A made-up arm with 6 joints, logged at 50 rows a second.
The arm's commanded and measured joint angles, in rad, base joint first. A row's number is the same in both.
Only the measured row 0 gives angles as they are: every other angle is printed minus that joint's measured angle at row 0.
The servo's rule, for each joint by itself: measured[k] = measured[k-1] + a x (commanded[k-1-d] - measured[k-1]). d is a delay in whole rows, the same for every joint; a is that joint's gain. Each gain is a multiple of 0.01, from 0.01 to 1. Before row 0 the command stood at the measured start. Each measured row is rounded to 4 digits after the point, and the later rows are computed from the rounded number. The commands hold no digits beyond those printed.
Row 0, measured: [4.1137 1.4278 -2.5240 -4.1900 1.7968 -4.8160]
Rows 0 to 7, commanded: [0.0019 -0.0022 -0.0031 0.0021 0.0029 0.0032]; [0.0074 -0.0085 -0.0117 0.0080 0.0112 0.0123]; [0.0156 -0.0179 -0.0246 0.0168 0.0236 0.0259]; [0.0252 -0.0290 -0.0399 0.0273 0.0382 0.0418]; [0.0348 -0.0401 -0.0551 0.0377 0.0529 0.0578]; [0.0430 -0.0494 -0.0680 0.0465 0.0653 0.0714]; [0.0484 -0.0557 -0.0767 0.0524 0.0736 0.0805]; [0.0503 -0.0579 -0.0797 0.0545 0.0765 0.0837]
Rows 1 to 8, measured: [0.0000 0.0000 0.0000 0.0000 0.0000 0.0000]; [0.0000 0.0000 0.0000 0.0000 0.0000 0.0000]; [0.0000 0.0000 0.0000 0.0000 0.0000 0.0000]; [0.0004 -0.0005 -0.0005 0.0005 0.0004 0.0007]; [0.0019 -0.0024 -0.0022 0.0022 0.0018 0.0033]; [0.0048 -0.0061 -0.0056 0.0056 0.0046 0.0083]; [0.0091 -0.0116 -0.0107 0.0106 0.0090 0.0157]; [0.0145 -0.0184 -0.0174 0.0168 0.0147 0.0250]
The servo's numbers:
d 3
a 0.21 0.24 0.15 0.23 0.13 0.22

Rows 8 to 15, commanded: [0.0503 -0.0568 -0.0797 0.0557 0.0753 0.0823]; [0.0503 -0.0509 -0.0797 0.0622 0.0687 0.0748]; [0.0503 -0.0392 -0.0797 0.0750 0.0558 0.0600]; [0.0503 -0.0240 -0.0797 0.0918 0.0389 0.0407]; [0.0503 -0.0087 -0.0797 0.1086 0.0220 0.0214]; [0.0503 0.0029 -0.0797 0.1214 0.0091 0.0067]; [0.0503 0.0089 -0.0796 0.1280 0.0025 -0.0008]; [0.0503 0.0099 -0.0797 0.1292 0.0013 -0.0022]
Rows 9 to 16, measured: [0.0205 -0.0258 -0.0250 0.0236 0.0213 0.0352]; [0.0264 -0.0330 -0.0328 0.0302 0.0281 0.0452]; [0.0314 -0.0390 -0.0398 0.0358 0.0344 0.0537]; [0.0354 -0.0433 -0.0458 0.0404 0.0397 0.0600]; [0.0385 -0.0451 -0.0509 0.0454 0.0435 0.0633]; [0.0410 -0.0437 -0.0552 0.0522 0.0451 0.0626]; [0.0430 -0.0390 -0.0589 0.0613 0.0443 0.0578]; [0.0445 -0.0317 -0.0620 0.0722 0.0414 0.0498]
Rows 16 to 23, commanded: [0.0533 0.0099 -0.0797 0.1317 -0.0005 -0.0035]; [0.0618 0.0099 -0.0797 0.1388 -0.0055 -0.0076]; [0.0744 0.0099 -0.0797 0.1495 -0.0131 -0.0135]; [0.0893 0.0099 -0.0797 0.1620 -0.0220 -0.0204]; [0.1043 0.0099 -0.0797 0.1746 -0.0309 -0.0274]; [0.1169 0.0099 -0.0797 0.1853 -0.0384 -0.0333]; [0.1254 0.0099 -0.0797 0.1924 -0.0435 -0.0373]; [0.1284 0.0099 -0.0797 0.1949 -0.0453 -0.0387]
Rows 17 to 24, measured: [0.0457 -0.0234 -0.0647 0.0835 0.0372 0.0403]; [0.0467 -0.0156 -0.0669 0.0937 0.0327 0.0313]; [0.0475 -0.0095 -0.0688 0.1019 0.0286 0.0239]; [0.0487 -0.0048 -0.0704 0.1088 0.0248 0.0179]; [0.0515 -0.0013 -0.0718 0.1157 0.0209 0.0123]; [0.0563 0.0014 -0.0730 0.1235 0.0165 0.0066]; [0.0632 0.0034 -0.0740 0.1324 0.0115 0.0007]; [0.0718 0.0050 -0.0749 0.1421 0.0060 -0.0055]
